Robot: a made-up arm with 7 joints.
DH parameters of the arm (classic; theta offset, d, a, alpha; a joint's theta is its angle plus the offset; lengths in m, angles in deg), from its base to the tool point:
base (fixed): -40.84 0 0.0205 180
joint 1: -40.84 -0.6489 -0.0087 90
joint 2: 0 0.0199 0.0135 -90
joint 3: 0 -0.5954 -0.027 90
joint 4: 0 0.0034 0.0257 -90
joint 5: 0 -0.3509 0.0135 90
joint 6: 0 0.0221 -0.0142 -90
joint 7: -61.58 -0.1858 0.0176 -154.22
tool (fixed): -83.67 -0.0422 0 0
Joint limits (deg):
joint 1: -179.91..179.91
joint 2: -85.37..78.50
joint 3: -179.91..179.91
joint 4: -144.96..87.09
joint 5: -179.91..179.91
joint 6: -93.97..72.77
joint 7: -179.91..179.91
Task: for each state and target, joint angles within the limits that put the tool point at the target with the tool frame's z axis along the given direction. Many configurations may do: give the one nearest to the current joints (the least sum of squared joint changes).
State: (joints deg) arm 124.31 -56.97 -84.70 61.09 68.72 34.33 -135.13
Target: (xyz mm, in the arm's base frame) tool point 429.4 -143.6 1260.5 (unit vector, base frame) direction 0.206 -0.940 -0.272
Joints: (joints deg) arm 120.10 -29.84 -72.38 82.46 56.10 47.91 -132.23
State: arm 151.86 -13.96 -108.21 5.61 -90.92 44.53 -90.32
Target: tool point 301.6 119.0 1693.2 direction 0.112 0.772 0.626
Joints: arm 149.94 -13.13 -115.32 7.37 -99.85 32.98 -94.77
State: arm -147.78 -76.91 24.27 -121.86 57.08 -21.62 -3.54
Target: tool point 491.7 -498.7 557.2 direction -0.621 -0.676 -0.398
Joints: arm -173.28 -76.87 45.77 -108.42 69.09 -49.15 1.14
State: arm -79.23 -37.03 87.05 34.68 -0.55 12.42 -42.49
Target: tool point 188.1 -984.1 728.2 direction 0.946 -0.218 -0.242
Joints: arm -80.21 -81.44 107.20 43.35 3.85 20.26 -41.46
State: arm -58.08 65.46 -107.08 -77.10 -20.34 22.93 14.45
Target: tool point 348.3 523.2 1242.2 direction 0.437 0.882 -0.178
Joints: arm -104.45 22.46 -115.41 -75.15 1.52 -15.74 42.17
